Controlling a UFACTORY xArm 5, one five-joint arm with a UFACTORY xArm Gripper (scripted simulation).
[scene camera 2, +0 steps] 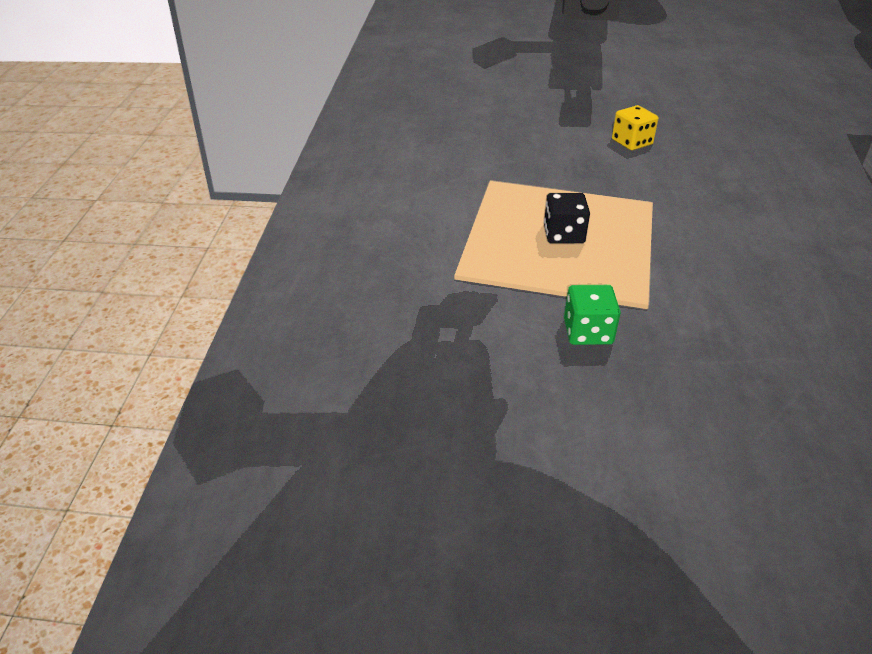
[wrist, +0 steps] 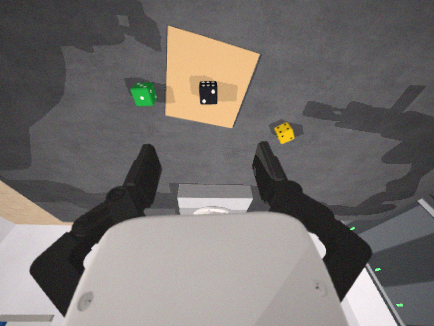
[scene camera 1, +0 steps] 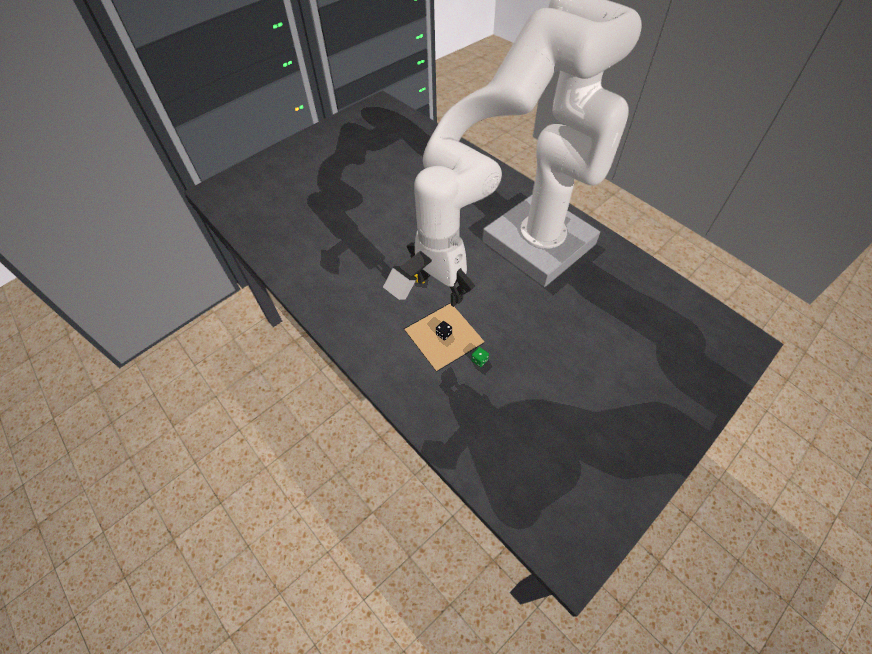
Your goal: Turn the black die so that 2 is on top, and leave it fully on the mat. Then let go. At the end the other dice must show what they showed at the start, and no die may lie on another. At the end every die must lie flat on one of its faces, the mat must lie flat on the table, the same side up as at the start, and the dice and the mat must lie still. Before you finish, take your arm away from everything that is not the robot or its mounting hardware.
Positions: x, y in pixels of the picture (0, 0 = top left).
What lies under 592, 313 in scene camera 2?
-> A green die.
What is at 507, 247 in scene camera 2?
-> A tan mat.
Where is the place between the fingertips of the gripper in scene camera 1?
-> At 440, 290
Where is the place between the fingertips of the gripper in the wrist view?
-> At 207, 155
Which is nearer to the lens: the black die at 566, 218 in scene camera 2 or the yellow die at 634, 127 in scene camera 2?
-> The black die.
